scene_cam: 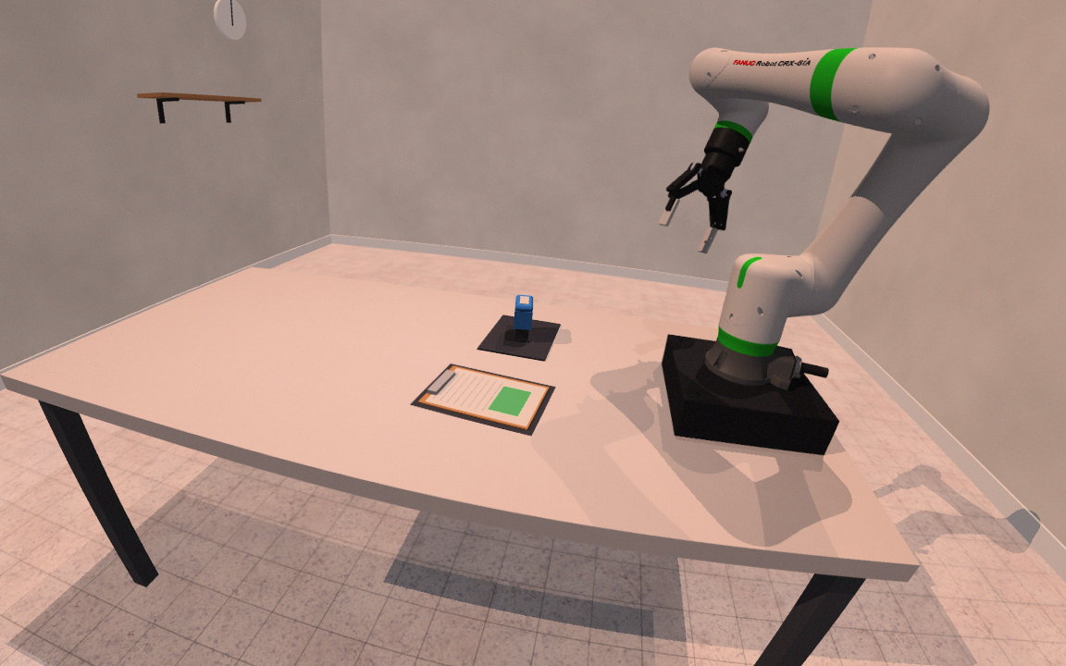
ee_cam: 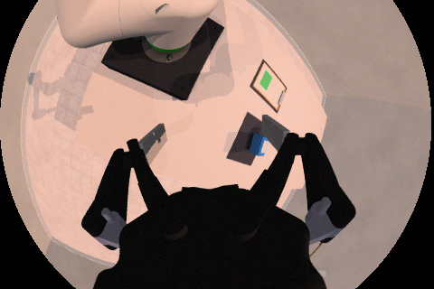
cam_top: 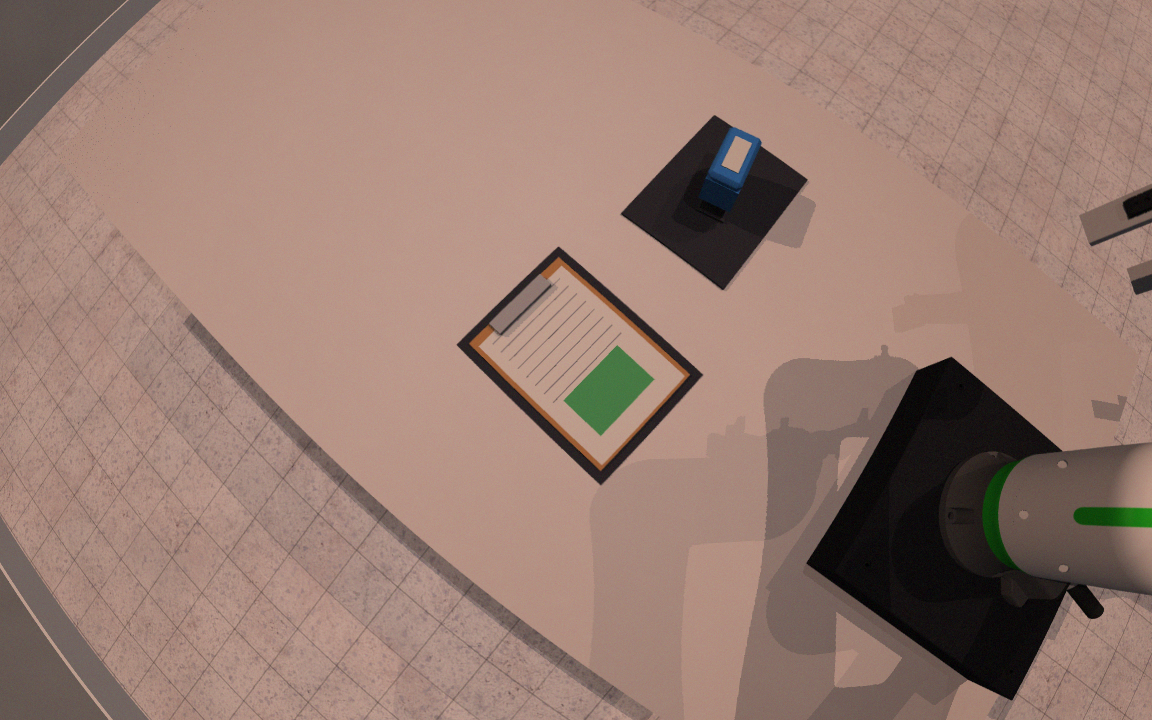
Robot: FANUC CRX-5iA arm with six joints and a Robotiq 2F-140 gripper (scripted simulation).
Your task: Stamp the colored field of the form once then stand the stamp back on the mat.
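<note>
My gripper is now 360 mm short of the stamp, 260 mm above it and 80 mm to the right of it. From my hand the other things lie so: form (390 mm to the left, 340 mm ahead, 310 mm below); mat (360 mm ahead, 310 mm below, 80 mm to the left).
</note>
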